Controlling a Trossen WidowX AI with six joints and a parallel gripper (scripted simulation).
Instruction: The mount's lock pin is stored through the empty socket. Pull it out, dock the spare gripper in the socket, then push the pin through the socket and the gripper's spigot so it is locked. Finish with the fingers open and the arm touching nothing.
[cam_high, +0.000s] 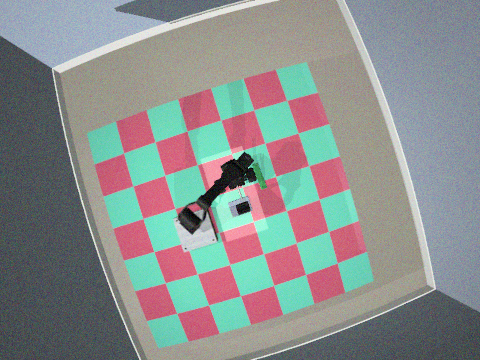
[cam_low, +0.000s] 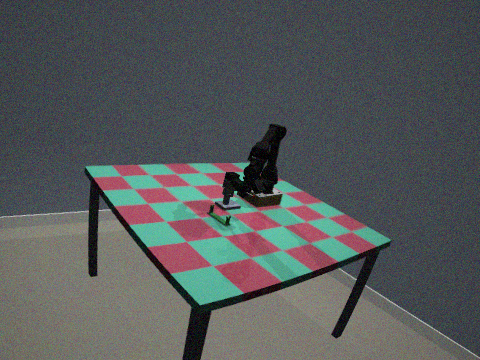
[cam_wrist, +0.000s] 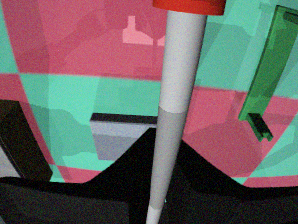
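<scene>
Right now the mount is 110 mm to the right of my gripper tip and 50 mm below it. Also, from my gripper tip: spare gripper 10 mm ahead, 110 mm to the right, 30 mm above; cradle 120 mm ahead, 30 mm to the left, 80 mm below.
</scene>
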